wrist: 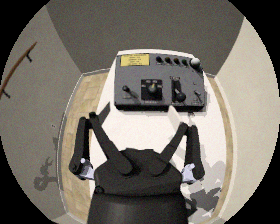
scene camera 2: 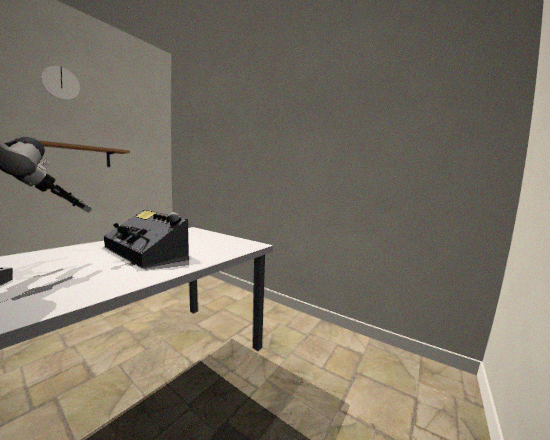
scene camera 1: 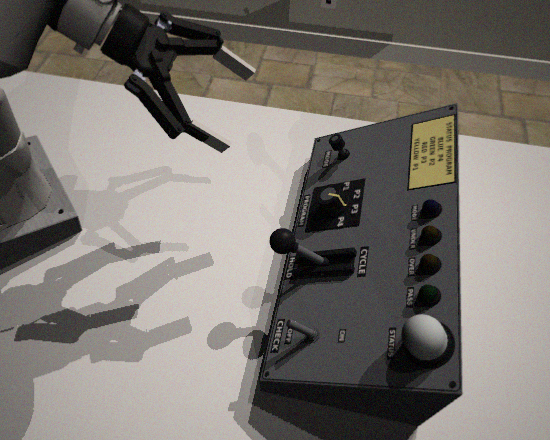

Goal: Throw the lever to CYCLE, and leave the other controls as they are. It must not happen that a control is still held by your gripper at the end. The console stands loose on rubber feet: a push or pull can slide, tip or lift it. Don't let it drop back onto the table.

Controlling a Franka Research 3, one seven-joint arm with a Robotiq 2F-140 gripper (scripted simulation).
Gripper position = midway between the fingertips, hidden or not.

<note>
In view: the gripper (scene camera 1: 239, 109) and a dark grey sloped console (scene camera 1: 401, 175).
The dark grey sloped console is seen too in the wrist view (wrist: 138, 70) and in scene camera 2 (scene camera 2: 168, 238). The gripper also shows in the wrist view (wrist: 139, 108).
</note>
